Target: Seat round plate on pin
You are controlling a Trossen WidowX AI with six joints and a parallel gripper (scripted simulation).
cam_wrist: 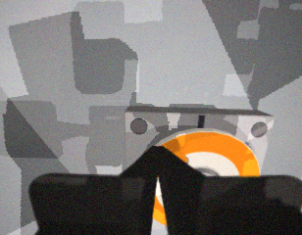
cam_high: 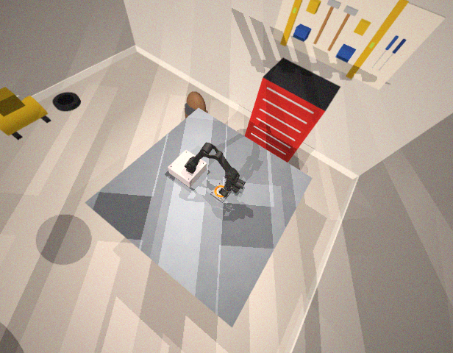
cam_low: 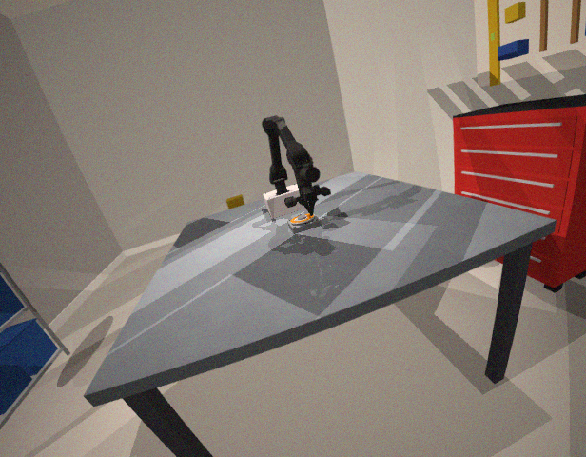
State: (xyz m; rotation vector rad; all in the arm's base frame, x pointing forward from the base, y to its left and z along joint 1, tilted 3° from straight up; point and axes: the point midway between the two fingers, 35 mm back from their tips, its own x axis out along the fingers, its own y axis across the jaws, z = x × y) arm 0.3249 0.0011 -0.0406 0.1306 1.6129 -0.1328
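Right now the round plate is 2 cm behind my gripper tip, 2 cm to the right of it and 1 cm below it.
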